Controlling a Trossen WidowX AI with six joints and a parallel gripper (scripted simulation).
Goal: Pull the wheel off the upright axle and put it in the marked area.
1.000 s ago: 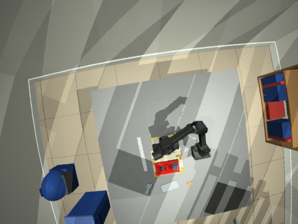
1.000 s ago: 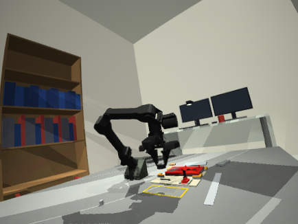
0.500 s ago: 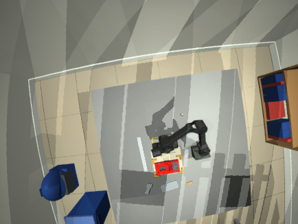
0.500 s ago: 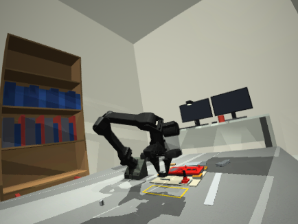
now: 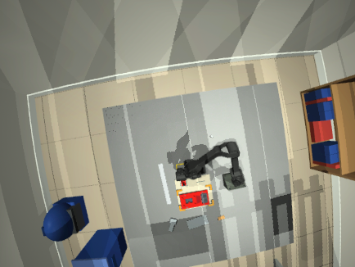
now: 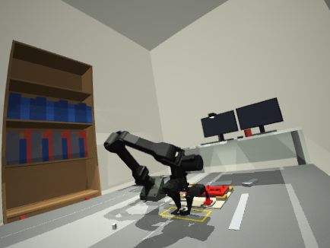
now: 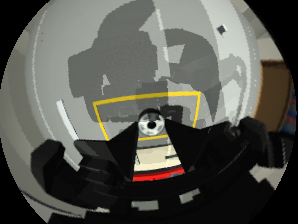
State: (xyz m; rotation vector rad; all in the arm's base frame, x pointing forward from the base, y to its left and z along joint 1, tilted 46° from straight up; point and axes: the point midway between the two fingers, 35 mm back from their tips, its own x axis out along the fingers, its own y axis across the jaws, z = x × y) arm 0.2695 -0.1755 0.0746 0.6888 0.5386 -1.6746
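Now: gripper tip right at the dark wheel.
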